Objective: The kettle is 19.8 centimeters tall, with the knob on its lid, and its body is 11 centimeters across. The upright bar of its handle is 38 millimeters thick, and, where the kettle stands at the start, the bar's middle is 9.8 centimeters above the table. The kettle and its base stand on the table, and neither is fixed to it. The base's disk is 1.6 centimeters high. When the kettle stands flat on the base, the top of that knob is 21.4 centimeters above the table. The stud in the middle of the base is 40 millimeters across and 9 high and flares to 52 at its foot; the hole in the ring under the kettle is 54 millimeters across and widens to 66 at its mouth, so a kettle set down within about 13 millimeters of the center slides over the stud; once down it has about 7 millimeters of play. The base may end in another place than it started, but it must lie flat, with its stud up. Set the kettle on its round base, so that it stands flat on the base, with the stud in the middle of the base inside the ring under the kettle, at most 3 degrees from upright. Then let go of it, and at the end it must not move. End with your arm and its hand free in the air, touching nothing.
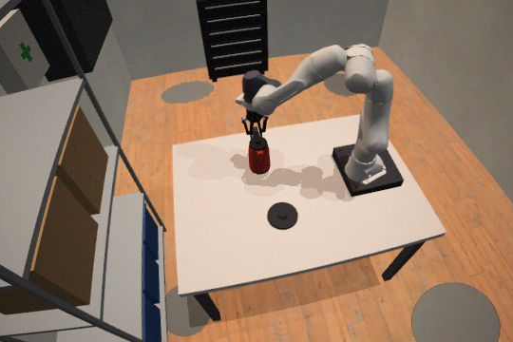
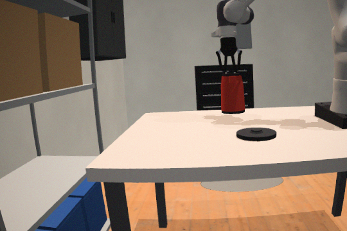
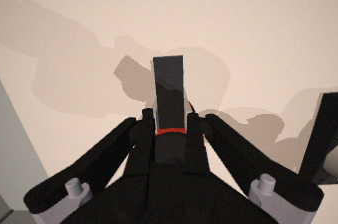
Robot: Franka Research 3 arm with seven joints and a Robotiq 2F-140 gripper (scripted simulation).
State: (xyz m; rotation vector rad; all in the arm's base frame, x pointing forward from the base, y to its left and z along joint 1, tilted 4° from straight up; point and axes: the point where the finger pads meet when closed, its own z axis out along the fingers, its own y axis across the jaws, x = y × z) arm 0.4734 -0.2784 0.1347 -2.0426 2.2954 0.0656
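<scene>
Now: hand 6 cm above the red kettle and 3 cm to the right of it. Round my hand: black round base (38 cm to the left, 18 cm below, 2 cm behind).
</scene>
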